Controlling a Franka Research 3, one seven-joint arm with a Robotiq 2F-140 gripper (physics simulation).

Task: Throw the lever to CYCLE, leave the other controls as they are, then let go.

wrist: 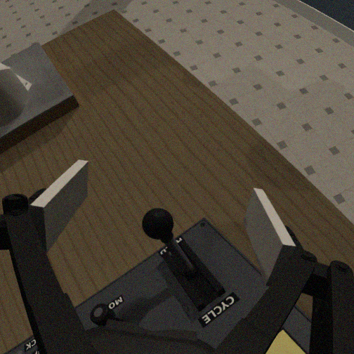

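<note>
The lever [158, 224] has a black ball knob on a short shaft that rises from a slot in the dark control panel [250, 280]. In this view the knob lies off the slot's far end, over a partly hidden label [171, 247], away from the CYCLE label [219, 309] at the near end. My gripper [168, 192] is wide open, with one pale-edged finger pad on each side of the lever. Neither pad touches the knob. The gripper's linkages cover parts of the panel.
A small round black control [101, 314] sits on the panel at lower left beside a label starting "MO". A yellow patch [286, 344] shows at the bottom right. A grey block [47, 75] with a rounded grey object [11, 95] stands at left on the wooden table [150, 120].
</note>
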